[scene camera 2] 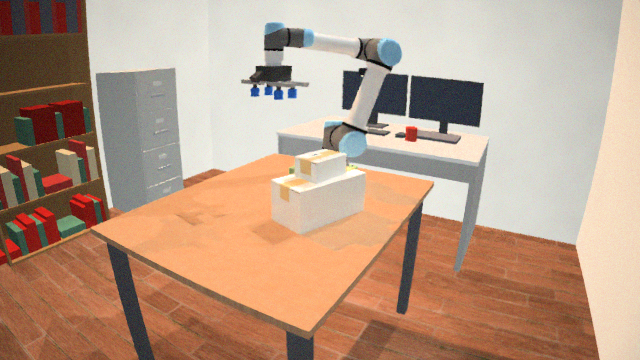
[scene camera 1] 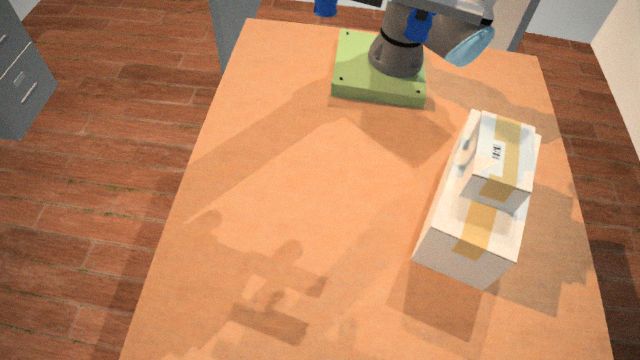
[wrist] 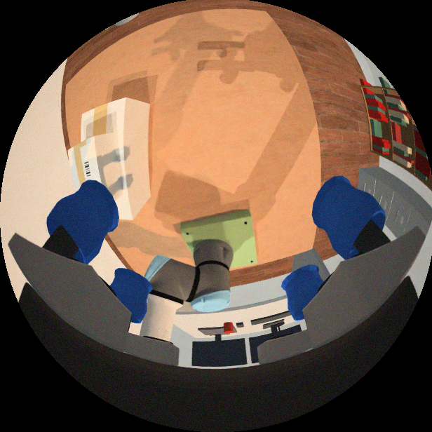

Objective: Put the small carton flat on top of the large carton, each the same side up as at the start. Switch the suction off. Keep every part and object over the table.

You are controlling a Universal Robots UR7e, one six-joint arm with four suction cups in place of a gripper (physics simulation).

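The small carton is white with tan tape, its barcode label facing up. It lies flat on top of the large carton, towards the end nearer the arm's base. The large white carton rests flat on the table, with a taped strip of its top showing beyond the small one. My gripper hangs high above the table, apart from both cartons, its blue cups open and holding nothing. In the wrist view a cup hides part of the small carton.
The green base plate carries the arm at the back of the table. The cartons stand near one long table edge. A desk with monitors and a red mug stands behind; a grey cabinet and bookshelf stand left.
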